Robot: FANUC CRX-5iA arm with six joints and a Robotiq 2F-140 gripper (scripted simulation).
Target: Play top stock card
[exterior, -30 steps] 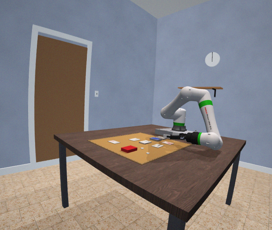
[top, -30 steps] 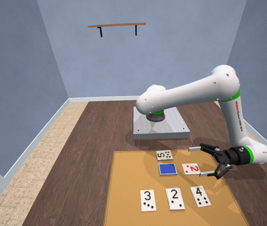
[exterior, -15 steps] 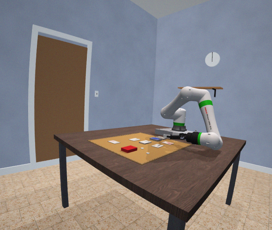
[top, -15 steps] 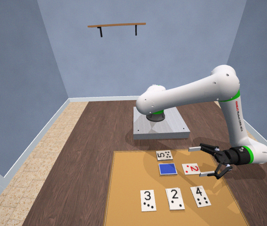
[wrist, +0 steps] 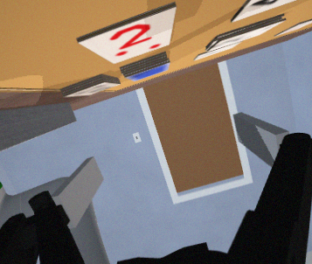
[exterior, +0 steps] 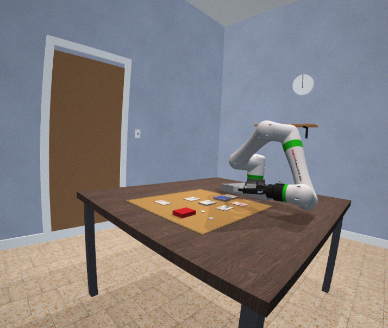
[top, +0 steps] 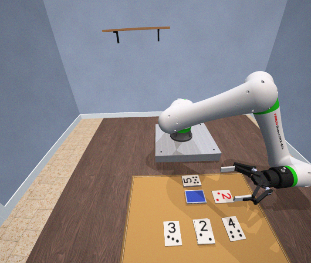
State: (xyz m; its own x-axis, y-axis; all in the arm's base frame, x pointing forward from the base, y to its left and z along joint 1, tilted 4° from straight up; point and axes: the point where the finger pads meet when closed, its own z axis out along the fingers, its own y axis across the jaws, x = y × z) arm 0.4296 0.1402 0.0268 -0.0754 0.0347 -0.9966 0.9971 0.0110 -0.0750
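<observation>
The card lies 100 mm below my hand. From my hand the other things lie so: tan card cloth (190 mm ahead, 150 mm to the right, 110 mm below); then red box (400 mm ahead, 90 mm below, 70 mm to the right).
</observation>
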